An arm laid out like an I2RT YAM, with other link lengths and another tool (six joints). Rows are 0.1 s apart.
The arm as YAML. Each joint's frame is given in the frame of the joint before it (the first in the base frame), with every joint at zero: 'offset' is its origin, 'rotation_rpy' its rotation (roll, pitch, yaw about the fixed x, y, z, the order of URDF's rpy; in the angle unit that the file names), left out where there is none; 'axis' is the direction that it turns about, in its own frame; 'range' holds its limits. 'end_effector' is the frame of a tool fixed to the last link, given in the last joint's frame.
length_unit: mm
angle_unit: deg
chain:
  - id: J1
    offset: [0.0, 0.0, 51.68]
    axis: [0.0, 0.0, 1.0]
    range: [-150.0, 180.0]
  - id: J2
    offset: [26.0, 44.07, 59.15]
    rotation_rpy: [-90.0, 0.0, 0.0]
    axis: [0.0, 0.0, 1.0]
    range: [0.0, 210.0]
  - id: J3
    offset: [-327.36, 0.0, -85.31]
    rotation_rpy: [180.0, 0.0, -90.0]
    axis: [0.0, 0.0, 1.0]
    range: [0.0, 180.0]
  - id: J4
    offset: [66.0, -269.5, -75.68]
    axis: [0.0, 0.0, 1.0]
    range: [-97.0, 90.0]
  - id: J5
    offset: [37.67, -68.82, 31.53]
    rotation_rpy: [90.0, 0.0, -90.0]
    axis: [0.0, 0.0, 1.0]
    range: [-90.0, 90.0]
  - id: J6
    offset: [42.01, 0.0, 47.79]
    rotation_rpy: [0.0, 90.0, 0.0]
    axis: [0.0, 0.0, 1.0]
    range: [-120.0, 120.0]
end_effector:
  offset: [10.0, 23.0, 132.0]
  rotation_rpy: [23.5, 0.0, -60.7]
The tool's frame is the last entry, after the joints.
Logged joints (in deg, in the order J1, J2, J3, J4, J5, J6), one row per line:
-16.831, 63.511, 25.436, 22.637, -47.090, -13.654
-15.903, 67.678, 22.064, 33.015, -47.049, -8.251
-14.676, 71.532, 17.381, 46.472, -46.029, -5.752
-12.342, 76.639, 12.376, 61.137, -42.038, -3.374
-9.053, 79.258, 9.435, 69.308, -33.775, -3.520
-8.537, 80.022, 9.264, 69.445, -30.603, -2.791
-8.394, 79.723, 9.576, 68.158, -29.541, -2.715
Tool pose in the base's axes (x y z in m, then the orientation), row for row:
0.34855, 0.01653, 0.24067, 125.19, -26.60, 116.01
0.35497, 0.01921, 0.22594, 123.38, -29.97, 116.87
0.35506, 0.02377, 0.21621, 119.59, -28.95, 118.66
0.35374, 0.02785, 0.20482, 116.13, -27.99, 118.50
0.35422, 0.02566, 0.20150, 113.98, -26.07, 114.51
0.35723, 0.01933, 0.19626, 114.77, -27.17, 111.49
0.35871, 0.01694, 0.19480, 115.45, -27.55, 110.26
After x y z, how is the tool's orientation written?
As angles about the fixed x, y, z axes (roll, pitch, yaw), in degrees.
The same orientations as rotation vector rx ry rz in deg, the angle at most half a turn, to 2 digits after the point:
94.73, 117.06, 84.44
96.15, 115.53, 89.13
92.64, 113.52, 91.63
90.67, 109.68, 93.24
90.87, 103.44, 91.45
94.07, 100.72, 90.56
95.45, 99.98, 89.93

